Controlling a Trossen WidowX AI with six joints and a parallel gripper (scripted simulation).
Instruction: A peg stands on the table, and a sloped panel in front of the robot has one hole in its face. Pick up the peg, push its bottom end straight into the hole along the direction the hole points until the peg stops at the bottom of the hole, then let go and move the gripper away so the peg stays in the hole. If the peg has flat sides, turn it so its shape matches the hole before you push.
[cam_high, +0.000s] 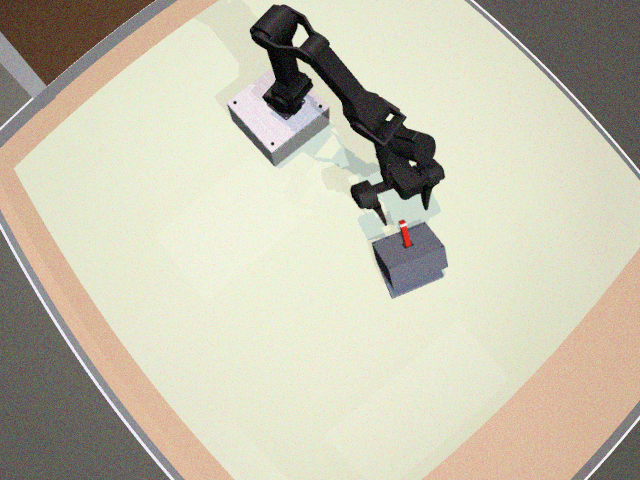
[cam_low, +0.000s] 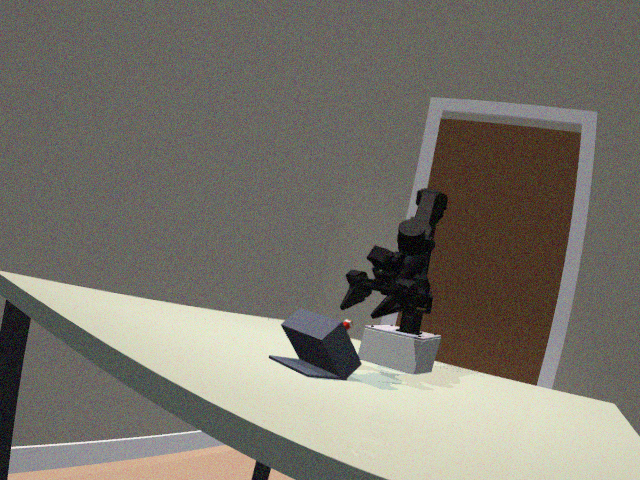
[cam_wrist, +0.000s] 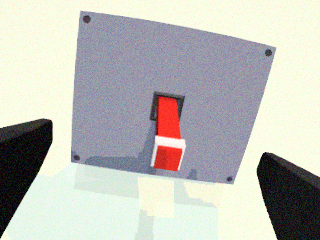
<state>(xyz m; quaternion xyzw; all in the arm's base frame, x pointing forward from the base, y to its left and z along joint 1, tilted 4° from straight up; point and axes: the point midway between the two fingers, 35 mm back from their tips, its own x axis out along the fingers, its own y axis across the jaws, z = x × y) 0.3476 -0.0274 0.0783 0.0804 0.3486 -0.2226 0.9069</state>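
Right now my gripper tip is 1 cm short of the red square peg, 1 cm to the left of it and 4 cm above it. Round my gripper tip: flat foot plate: 7 cm ahead, 4 cm to the right, 13 cm below; then grey sloped panel: 5 cm ahead, 4 cm to the right, 8 cm below.
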